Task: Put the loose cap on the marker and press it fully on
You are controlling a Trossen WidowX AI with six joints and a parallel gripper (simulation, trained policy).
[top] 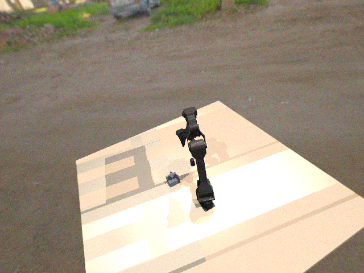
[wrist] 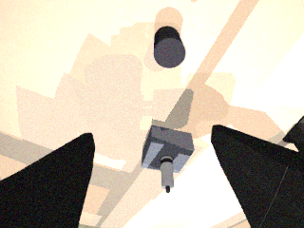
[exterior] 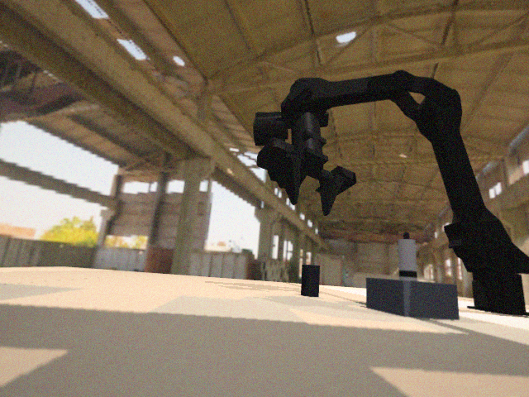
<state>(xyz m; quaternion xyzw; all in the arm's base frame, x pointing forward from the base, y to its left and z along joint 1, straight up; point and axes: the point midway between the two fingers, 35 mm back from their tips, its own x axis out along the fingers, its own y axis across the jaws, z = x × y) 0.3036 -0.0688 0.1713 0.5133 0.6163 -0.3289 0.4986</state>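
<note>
Right now my gripper tip is 10 mm past the dark cap, 10 mm to the left of it and 110 mm above it. Also, from my gripper tip: grey holder block (60 mm behind, 150 mm to the left, 120 mm below).
</note>
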